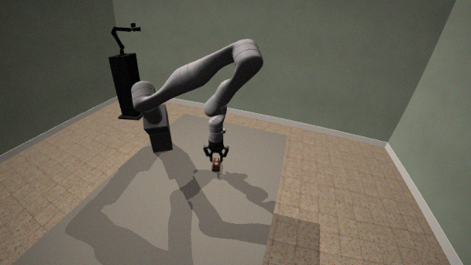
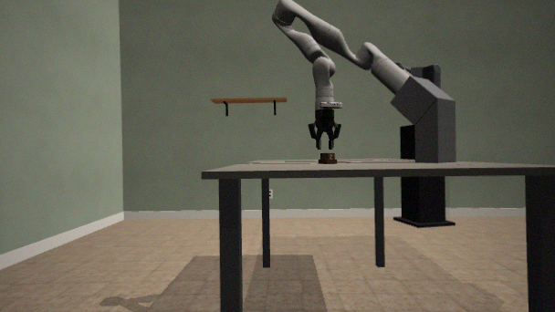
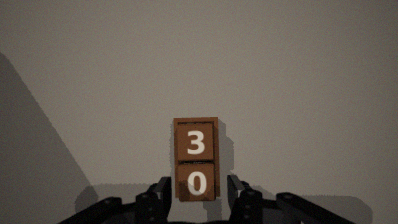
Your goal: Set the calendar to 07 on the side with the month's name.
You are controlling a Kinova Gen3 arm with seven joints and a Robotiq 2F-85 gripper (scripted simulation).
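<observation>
Now: hand 6 cm above the calendar tray and 2 cm to the right of it.
</observation>
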